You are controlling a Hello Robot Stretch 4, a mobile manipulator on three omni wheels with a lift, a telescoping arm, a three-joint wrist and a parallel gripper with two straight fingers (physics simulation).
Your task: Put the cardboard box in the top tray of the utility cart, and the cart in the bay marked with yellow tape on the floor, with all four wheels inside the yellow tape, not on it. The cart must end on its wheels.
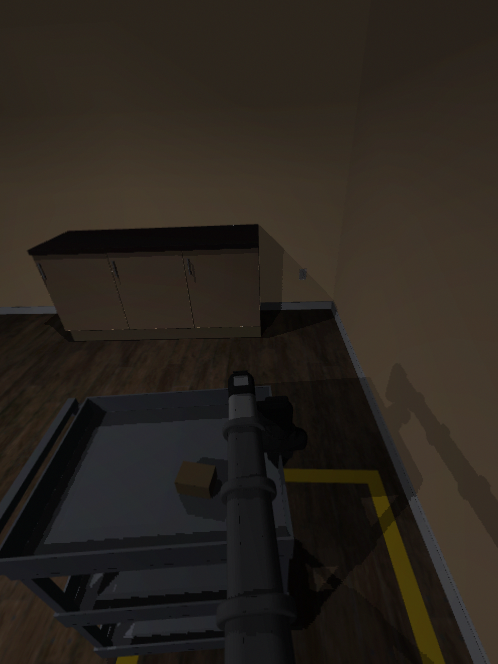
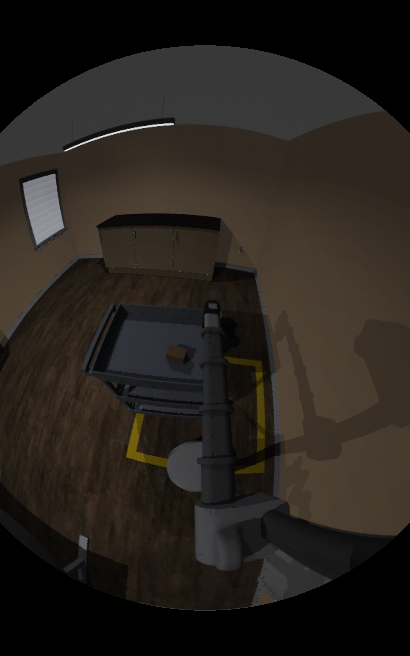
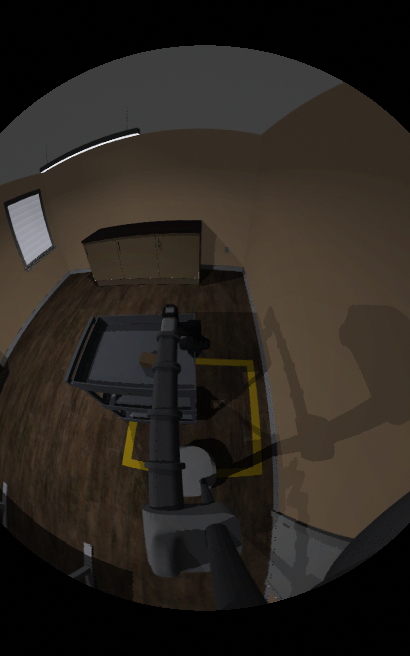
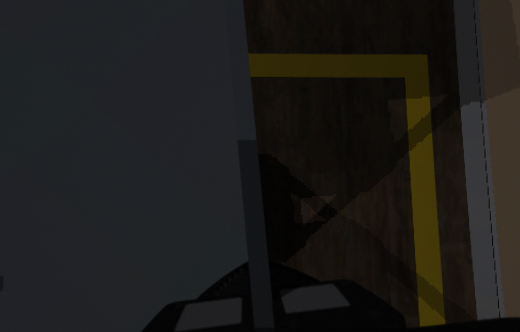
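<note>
The utility cart (image 1: 134, 556) (image 2: 150, 378) (image 3: 135, 387) stands upright, over part of the bay. The cardboard box (image 1: 195, 478) (image 2: 177, 354) (image 3: 147, 359) lies in its top tray, right of the middle. My gripper (image 1: 279, 455) (image 4: 258, 285) is at the tray's right side, pointing down, with one finger inside and one outside the side wall. It is shut on this wall. The yellow tape (image 1: 332, 476) (image 2: 261, 410) (image 3: 256, 410) (image 4: 340, 66) shows to the right of the cart and in front of it. The cart covers part of the left tape line. Its wheels are hidden.
A long wall runs close beside the right tape line. A low cabinet (image 1: 160, 289) (image 2: 160, 250) (image 3: 145, 257) stands against the far wall. A pale round shape (image 2: 185, 466) (image 3: 199, 470) overlaps the near tape line, below my arm.
</note>
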